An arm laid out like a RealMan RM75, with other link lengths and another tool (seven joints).
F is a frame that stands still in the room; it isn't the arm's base.
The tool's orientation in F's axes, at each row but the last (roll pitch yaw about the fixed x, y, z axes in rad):
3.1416, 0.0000, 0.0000
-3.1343, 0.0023, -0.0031
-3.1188, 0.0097, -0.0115
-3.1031, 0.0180, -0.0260
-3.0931, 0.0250, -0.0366
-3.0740, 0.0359, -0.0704
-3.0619, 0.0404, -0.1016
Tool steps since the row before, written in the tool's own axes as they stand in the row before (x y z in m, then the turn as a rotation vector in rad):
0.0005, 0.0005, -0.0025, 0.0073, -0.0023, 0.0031
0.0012, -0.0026, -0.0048, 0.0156, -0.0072, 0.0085
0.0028, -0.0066, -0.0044, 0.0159, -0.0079, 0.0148
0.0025, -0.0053, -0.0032, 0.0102, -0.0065, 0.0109
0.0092, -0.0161, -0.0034, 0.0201, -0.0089, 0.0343
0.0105, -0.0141, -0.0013, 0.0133, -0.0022, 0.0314
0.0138, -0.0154, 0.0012, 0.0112, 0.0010, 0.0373
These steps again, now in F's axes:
0.0005, -0.0005, 0.0025, 0.0073, 0.0023, -0.0031
0.0012, 0.0026, 0.0048, 0.0156, 0.0072, -0.0085
0.0029, 0.0065, 0.0045, 0.0159, 0.0081, -0.0148
0.0027, 0.0051, 0.0034, 0.0102, 0.0067, -0.0108
0.0099, 0.0156, 0.0039, 0.0196, 0.0098, -0.0343
0.0115, 0.0132, 0.0019, 0.0124, 0.0034, -0.0316
0.0153, 0.0140, -0.0005, 0.0098, 0.0010, -0.0377

